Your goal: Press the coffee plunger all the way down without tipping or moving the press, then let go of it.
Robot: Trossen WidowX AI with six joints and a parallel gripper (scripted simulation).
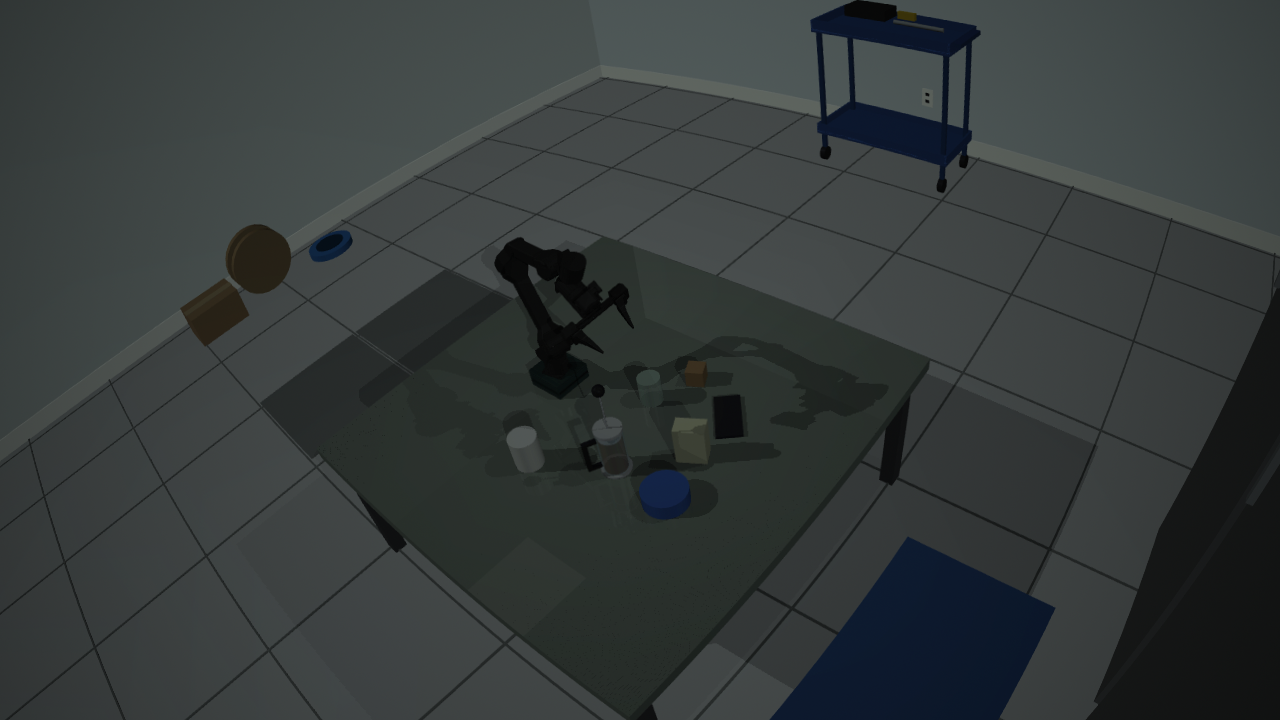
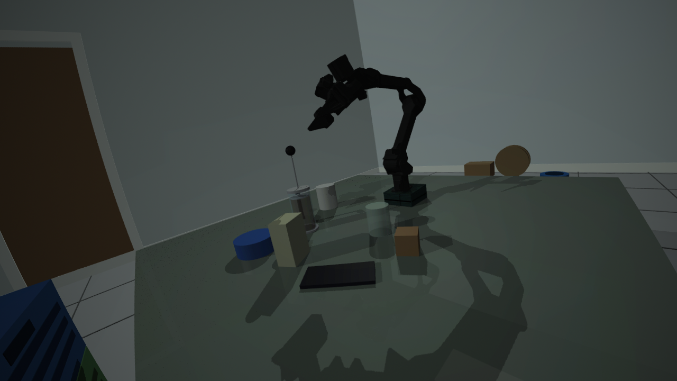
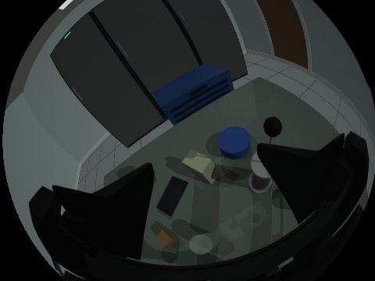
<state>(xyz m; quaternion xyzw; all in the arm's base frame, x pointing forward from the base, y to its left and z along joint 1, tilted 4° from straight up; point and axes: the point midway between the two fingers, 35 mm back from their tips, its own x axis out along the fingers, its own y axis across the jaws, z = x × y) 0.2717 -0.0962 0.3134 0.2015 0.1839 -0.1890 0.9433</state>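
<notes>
Right now my gripper tip is 200 mm above the glass coffee press, 120 mm to the left of it and 10 mm past it. Round my gripper tip: pale green cylinder: 290 mm below, 140 mm to the left, 40 mm behind; blue round tin: 310 mm below, 170 mm ahead, 160 mm to the right; cream box: 270 mm below, 160 mm ahead.
</notes>
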